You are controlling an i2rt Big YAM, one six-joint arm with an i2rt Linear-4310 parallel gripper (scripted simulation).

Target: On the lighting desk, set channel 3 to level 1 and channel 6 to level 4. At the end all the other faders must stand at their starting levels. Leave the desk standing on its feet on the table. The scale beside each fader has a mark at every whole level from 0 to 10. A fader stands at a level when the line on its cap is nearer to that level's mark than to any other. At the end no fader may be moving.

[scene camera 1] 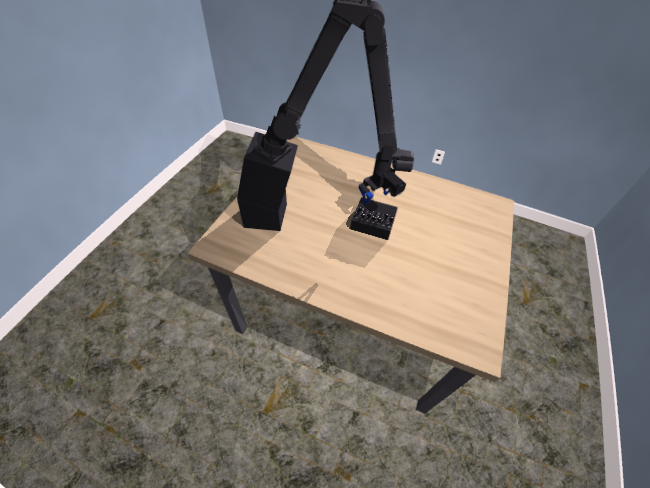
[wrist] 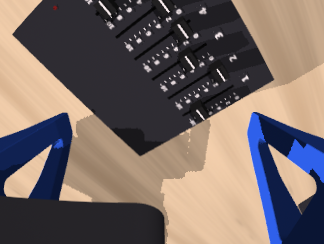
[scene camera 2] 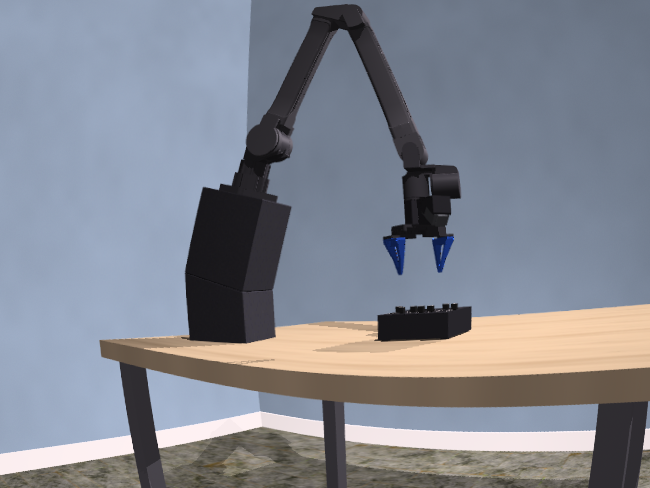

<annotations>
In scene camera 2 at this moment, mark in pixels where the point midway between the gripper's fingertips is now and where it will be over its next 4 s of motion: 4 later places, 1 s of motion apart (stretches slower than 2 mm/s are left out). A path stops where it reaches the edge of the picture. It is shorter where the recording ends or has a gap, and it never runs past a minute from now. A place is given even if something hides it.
The gripper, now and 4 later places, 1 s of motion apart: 420, 273; 417, 290; 417, 298; 418, 301; 418, 303
</annotations>
